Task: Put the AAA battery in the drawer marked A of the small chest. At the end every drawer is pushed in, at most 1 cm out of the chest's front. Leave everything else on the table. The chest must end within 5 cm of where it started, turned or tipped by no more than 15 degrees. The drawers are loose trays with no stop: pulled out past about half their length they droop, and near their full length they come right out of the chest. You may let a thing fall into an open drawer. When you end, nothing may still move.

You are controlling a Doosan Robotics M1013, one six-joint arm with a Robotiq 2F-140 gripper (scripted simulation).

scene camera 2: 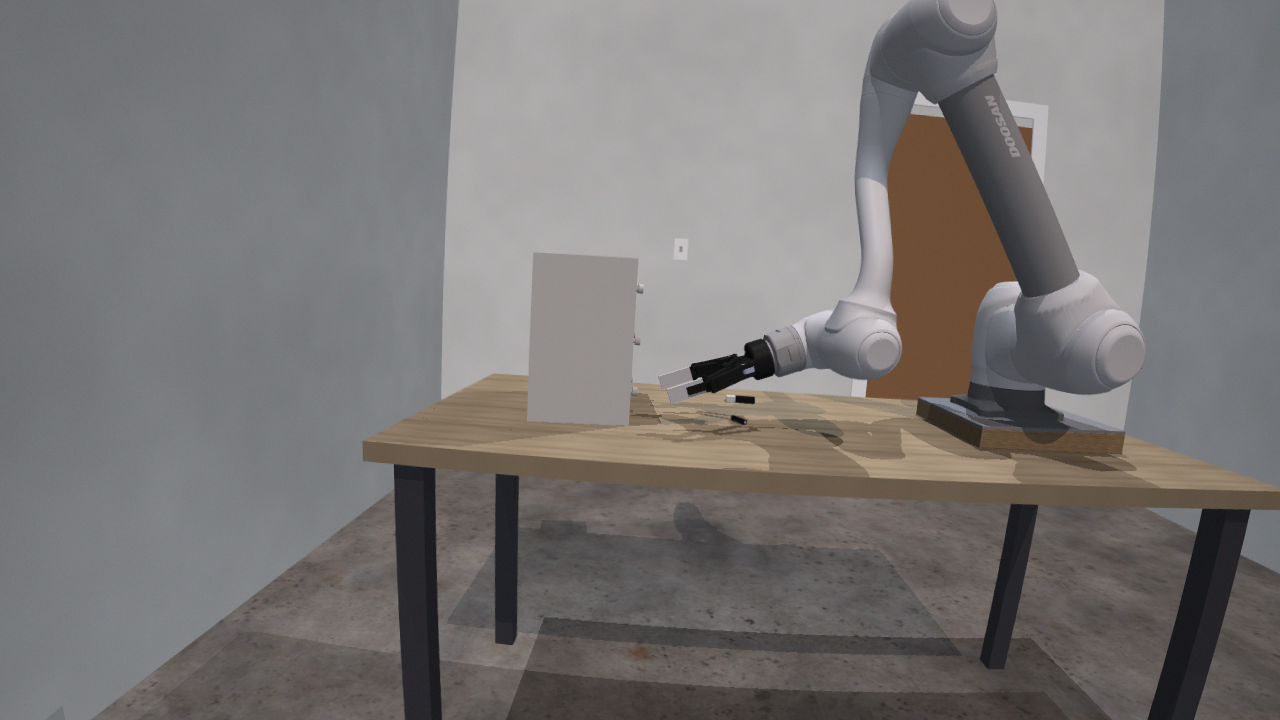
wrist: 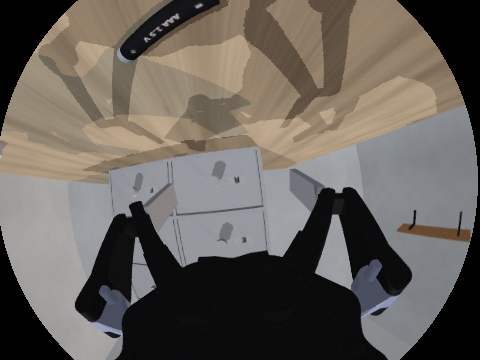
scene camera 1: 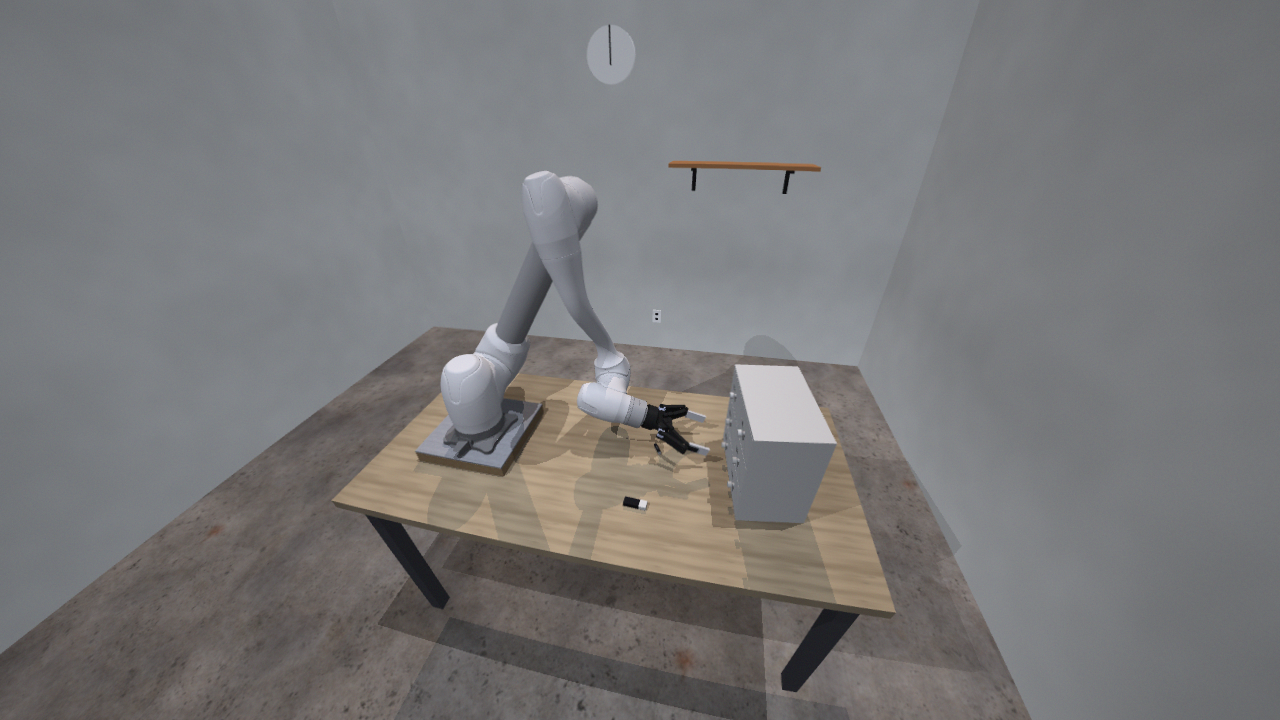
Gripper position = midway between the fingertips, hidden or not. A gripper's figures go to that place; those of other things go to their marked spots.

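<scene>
You'd find my gripper (scene camera 2: pixel 664 389) at 116 cm from the lens, and there's a chest (scene camera 2: pixel 582 321) that's 108 cm from the lens.
</scene>
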